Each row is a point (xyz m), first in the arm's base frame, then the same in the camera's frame.
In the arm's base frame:
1: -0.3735 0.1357 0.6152
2: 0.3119 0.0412 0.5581
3: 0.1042 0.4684 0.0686
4: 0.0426 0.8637 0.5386
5: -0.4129 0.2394 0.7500
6: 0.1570 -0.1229 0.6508
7: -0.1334 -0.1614 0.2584
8: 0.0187 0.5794 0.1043
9: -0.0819 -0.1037 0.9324
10: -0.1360 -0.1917 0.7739
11: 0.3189 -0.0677 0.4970
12: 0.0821 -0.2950 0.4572
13: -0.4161 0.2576 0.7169
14: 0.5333 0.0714 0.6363
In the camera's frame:
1: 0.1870 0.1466 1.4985
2: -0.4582 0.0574 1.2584
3: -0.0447 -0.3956 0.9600
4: -0.0504 -0.6610 1.5172
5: 0.2041 0.0850 1.6610
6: -0.3689 0.2696 1.3393
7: 0.0101 0.2981 1.0306
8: 0.0455 -0.4728 1.0425
9: -0.2218 0.3664 1.6644
10: -0.1413 0.4312 1.5060
11: -0.4669 0.1468 1.1713
12: -0.2740 0.4122 1.1311
13: 0.2199 0.0619 1.6354
14: -0.6835 -0.0095 1.2871

